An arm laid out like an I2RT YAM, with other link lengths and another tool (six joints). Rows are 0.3 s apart.
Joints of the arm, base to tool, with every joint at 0 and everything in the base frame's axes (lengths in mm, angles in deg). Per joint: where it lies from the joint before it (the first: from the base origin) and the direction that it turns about. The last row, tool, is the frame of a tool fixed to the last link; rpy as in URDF.
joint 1: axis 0 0 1 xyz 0 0 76.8
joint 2: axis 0 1 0 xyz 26 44.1 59.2
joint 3: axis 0 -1 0 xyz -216.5 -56.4 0
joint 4: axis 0 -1 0 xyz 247.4 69.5 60.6
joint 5: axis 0 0 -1 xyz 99.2 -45.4 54.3
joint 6: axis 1 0 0 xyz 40.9 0 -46.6
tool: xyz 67 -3 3 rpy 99.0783 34.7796 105.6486
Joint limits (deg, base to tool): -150..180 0..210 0..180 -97..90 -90..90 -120..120
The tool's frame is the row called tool.
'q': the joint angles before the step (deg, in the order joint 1, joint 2, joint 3, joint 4, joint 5, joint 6). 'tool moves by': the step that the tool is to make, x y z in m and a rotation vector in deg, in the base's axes. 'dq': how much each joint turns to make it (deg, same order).
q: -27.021 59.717 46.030 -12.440 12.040 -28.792
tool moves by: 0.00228 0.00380 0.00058 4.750 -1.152 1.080
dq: -0.235 0.619 1.957 -3.146 -3.333 3.695
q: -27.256 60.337 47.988 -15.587 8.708 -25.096
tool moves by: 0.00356 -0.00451 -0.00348 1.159 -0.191 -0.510
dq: -0.517 1.773 0.661 0.600 -0.534 0.991
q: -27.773 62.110 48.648 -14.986 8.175 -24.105
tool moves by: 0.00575 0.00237 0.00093 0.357 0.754 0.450
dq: 0.845 1.599 1.804 -1.063 0.360 0.167
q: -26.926 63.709 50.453 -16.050 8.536 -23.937
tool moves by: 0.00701 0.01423 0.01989 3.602 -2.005 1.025
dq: 2.216 0.396 5.037 -4.994 -0.990 4.210
